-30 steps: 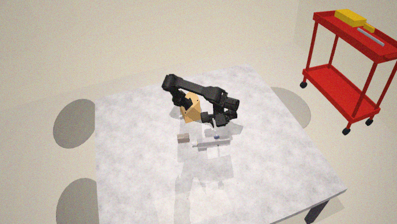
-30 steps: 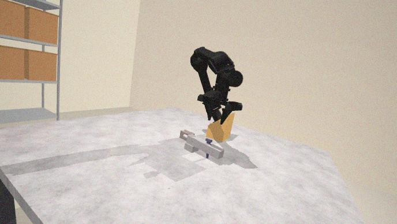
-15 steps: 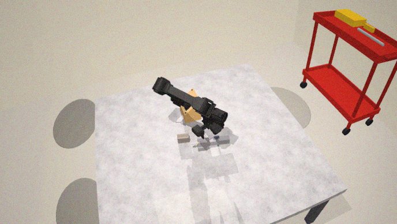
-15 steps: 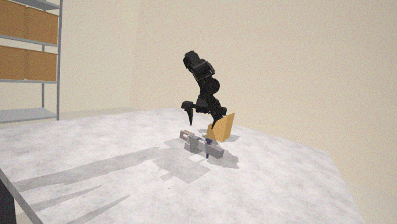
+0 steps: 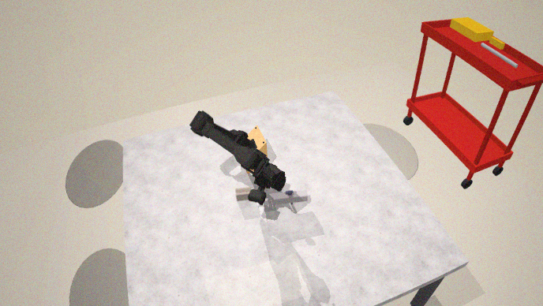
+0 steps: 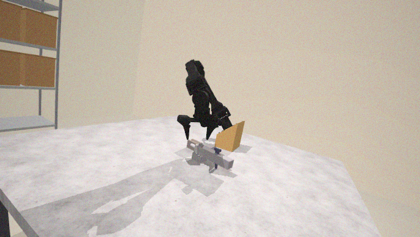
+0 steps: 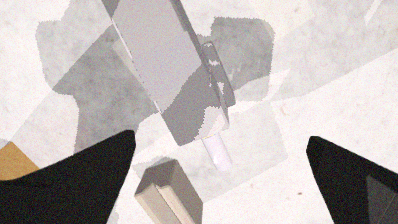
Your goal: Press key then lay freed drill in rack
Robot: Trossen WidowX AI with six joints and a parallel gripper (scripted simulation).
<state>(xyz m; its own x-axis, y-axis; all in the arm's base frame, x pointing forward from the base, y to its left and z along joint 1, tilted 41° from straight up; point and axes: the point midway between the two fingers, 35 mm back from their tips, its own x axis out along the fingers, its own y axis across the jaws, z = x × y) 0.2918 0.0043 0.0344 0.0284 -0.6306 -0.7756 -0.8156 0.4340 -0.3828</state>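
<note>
Right now the drill is 40 mm below my gripper tip, 20 mm to the left of it and 10 mm behind it. Round my gripper tip: rack 100 mm behind, 70 mm to the right, 70 mm below; blue key 100 mm to the left, 40 mm below.
</note>
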